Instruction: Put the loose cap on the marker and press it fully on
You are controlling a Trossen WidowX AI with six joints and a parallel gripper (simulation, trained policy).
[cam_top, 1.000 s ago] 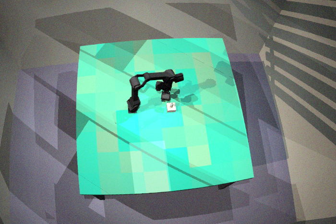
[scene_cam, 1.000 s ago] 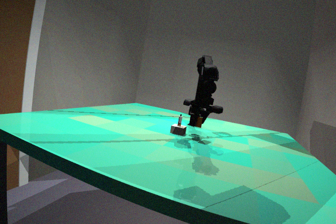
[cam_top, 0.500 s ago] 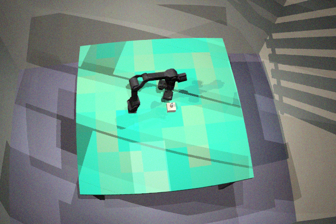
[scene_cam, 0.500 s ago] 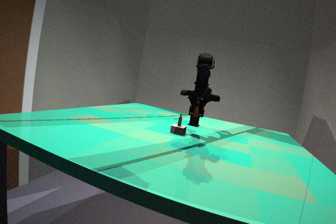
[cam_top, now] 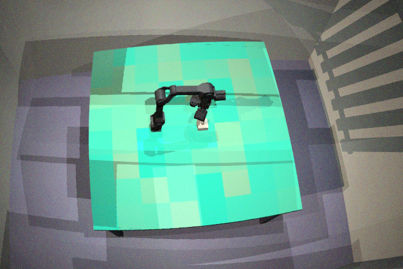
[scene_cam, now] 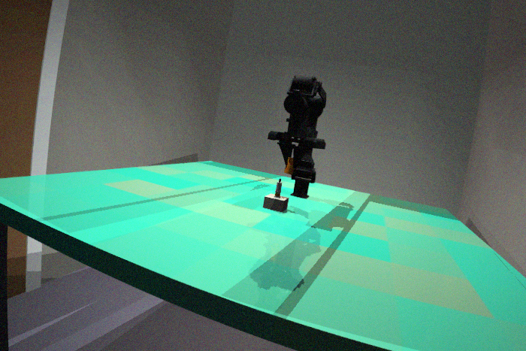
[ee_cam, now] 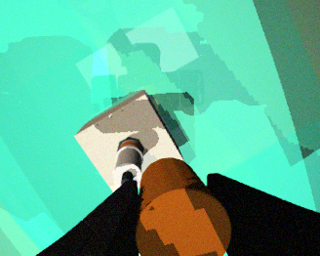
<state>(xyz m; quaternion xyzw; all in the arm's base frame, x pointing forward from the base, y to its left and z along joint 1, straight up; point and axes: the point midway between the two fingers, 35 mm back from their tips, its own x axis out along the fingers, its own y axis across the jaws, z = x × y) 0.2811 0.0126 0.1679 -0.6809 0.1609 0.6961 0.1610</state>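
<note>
The white holder block is 1 cm ahead of my gripper tip, 3 cm to the right of it and 12 cm below it. Round my gripper tip: orange-brown cap: 1 cm above.
</note>
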